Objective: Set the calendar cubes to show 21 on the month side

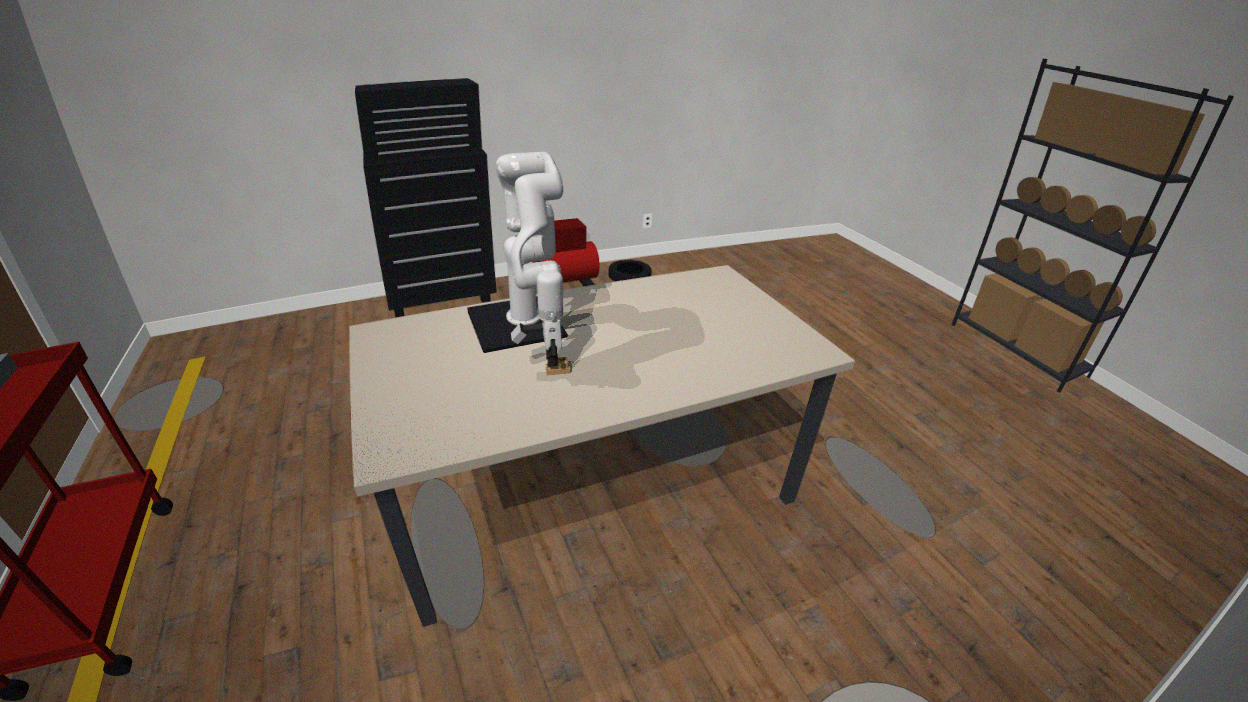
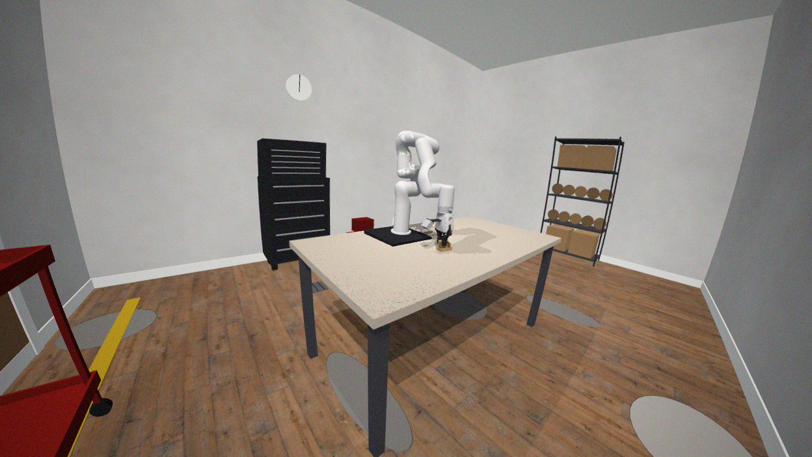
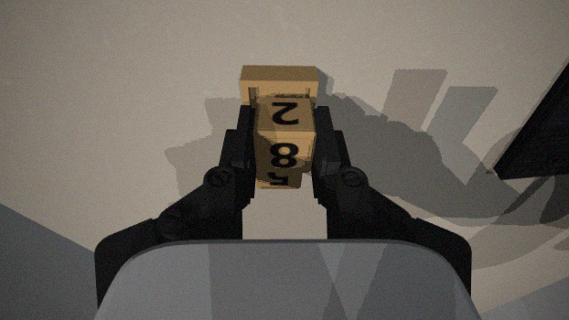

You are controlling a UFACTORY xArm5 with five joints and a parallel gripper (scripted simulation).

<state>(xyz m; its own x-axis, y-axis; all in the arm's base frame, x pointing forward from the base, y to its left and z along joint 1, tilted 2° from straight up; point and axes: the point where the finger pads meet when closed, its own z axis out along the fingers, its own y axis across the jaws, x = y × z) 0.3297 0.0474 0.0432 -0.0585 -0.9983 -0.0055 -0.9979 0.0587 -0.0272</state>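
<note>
Now: hand 10 mm above the wooden digit cube. The rest, counted from my hand: wooden tray: 20 mm to the left, 40 mm below.
</note>
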